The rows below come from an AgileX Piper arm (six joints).
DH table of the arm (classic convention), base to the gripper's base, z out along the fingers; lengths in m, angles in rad. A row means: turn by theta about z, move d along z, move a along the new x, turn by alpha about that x. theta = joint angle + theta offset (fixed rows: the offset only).
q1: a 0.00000, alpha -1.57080, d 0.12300, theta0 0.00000
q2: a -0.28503, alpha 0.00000, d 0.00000, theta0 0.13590
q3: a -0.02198, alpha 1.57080, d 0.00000, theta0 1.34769
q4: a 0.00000, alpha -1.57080, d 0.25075, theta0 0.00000
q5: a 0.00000, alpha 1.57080, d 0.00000, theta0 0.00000
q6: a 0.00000, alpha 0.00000, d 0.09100, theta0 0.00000
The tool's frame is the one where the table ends.
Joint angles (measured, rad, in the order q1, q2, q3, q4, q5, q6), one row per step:
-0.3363 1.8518 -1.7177 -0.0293 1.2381 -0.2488
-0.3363 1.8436 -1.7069 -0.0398 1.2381 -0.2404
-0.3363 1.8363 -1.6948 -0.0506 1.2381 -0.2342
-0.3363 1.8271 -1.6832 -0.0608 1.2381 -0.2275
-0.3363 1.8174 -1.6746 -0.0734 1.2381 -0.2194
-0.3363 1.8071 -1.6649 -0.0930 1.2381 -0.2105
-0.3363 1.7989 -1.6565 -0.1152 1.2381 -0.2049
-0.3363 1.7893 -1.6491 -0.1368 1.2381 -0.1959
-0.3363 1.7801 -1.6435 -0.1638 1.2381 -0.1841
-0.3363 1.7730 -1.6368 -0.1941 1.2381 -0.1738
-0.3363 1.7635 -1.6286 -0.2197 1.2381 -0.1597
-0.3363 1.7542 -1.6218 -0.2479 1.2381 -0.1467
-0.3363 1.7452 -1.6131 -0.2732 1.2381 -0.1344
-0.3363 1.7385 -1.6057 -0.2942 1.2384 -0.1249
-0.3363 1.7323 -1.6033 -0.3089 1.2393 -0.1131
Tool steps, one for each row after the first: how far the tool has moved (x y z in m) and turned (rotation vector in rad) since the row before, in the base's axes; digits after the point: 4 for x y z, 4 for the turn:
-0.0025 -0.0001 0.0002 -0.0069 0.0049 -0.0076
-0.0025 -0.0001 -0.0005 -0.0071 0.0073 -0.0054
-0.0027 0.0000 0.0004 -0.0072 0.0047 -0.0059
-0.0027 -0.0002 0.0014 -0.0103 0.0019 -0.0071
-0.0031 -0.0007 0.0014 -0.0166 0.0044 -0.0074
-0.0027 -0.0011 0.0010 -0.0196 0.0065 -0.0041
-0.0029 -0.0010 0.0018 -0.0191 0.0032 -0.0074
-0.0028 -0.0015 0.0022 -0.0241 0.0028 -0.0098
-0.0026 -0.0018 0.0013 -0.0265 0.0070 -0.0082
-0.0030 -0.0012 0.0017 -0.0217 0.0033 -0.0120
-0.0029 -0.0015 0.0021 -0.0249 0.0030 -0.0108
-0.0030 -0.0012 0.0014 -0.0216 0.0041 -0.0103
-0.0023 -0.0010 0.0009 -0.0178 0.0046 -0.0079
-0.0018 -0.0007 0.0019 -0.0128 -0.0022 -0.0104

